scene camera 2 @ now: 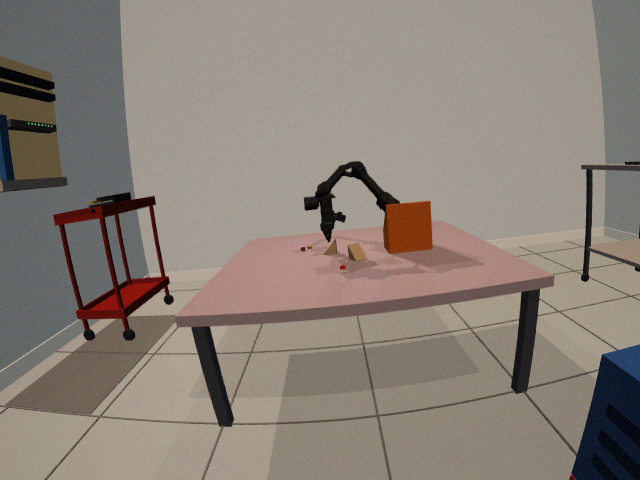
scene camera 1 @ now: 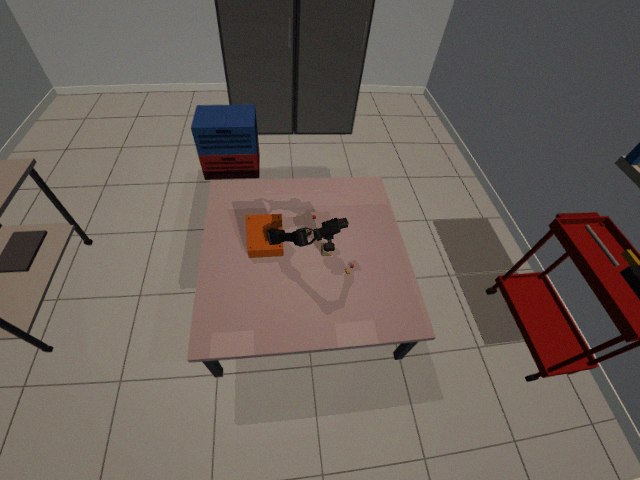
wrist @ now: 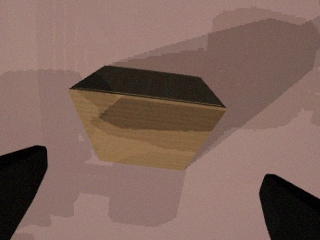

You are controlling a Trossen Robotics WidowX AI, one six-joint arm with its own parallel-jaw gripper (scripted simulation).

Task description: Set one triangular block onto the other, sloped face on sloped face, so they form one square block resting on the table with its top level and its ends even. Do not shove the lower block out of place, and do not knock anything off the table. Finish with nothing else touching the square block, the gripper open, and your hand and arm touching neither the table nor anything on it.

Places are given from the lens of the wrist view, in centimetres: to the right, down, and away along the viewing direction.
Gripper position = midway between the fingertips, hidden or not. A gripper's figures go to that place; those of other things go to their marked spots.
gripper [wrist: 155, 172]: 0, 2, 10
tan triangular block [wrist: 157, 119]: 0, 0, 10
